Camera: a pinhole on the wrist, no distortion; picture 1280 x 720 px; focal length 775.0 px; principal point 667.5 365.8 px. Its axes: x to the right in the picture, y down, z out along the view. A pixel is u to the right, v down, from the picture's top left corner.
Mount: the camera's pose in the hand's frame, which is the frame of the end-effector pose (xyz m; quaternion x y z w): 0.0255 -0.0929 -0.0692 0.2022 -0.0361 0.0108 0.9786
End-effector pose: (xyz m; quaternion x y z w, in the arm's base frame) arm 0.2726 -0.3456 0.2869 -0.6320 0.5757 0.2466 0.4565
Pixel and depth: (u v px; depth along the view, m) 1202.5 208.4 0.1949
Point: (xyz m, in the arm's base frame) 0.5227 -0.3471 0.1752
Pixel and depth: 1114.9 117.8 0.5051
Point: 0.8288 -0.2231 0.0120
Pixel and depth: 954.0 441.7 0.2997
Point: 0.5209 -0.2243 0.1406
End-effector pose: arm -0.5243 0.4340 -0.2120 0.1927 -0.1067 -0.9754 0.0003
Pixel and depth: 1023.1 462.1 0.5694
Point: -0.9295 0.7740 0.0943
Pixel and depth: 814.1 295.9 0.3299
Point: -0.6610 0.7231 -0.0855
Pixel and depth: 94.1 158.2 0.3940
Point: -0.3298 0.8334 0.0295
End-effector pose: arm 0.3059 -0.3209 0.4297 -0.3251 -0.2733 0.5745 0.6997
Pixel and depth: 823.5 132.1 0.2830
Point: 0.3745 -0.2693 0.7506
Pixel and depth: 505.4 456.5 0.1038
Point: 0.3604 -0.3360 0.5428
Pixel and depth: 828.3 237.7 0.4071
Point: 0.3056 -0.2380 0.8542
